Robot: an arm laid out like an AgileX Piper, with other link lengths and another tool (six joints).
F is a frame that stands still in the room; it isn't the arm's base.
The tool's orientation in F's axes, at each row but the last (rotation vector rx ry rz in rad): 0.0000, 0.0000, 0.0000; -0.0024, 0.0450, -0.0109; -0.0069, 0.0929, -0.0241; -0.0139, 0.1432, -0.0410; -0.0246, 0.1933, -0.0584; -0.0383, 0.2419, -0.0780; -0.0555, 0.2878, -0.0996; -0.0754, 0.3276, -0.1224; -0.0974, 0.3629, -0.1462; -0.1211, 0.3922, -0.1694; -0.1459, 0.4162, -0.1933
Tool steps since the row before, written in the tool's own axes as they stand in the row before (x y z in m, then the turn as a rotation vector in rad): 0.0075, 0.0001, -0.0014, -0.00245, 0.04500, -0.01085; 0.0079, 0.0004, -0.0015, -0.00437, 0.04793, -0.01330; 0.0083, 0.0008, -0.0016, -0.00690, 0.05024, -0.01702; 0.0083, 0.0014, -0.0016, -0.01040, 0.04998, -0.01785; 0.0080, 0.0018, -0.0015, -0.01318, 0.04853, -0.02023; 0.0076, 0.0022, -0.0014, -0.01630, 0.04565, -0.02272; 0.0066, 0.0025, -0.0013, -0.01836, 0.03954, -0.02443; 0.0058, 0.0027, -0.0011, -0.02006, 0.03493, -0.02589; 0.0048, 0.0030, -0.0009, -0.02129, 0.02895, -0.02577; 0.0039, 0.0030, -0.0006, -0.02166, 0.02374, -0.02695; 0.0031, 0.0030, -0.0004, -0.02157, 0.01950, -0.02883
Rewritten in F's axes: 0.0075, 0.0001, -0.0014, -0.00245, 0.04500, -0.01085; 0.0078, 0.0003, -0.0019, -0.00444, 0.04795, -0.01322; 0.0081, 0.0006, -0.0024, -0.00726, 0.05029, -0.01671; 0.0080, 0.0010, -0.0028, -0.01084, 0.05017, -0.01702; 0.0076, 0.0013, -0.0031, -0.01411, 0.04885, -0.01879; 0.0072, 0.0015, -0.0033, -0.01793, 0.04616, -0.02032; 0.0061, 0.0017, -0.0033, -0.02094, 0.04024, -0.02096; 0.0054, 0.0018, -0.0031, -0.02351, 0.03582, -0.02137; 0.0045, 0.0021, -0.0029, -0.02535, 0.03014, -0.02011; 0.0037, 0.0022, -0.0024, -0.02688, 0.02501, -0.02027; 0.0031, 0.0022, -0.0021, -0.02824, 0.02068, -0.02125
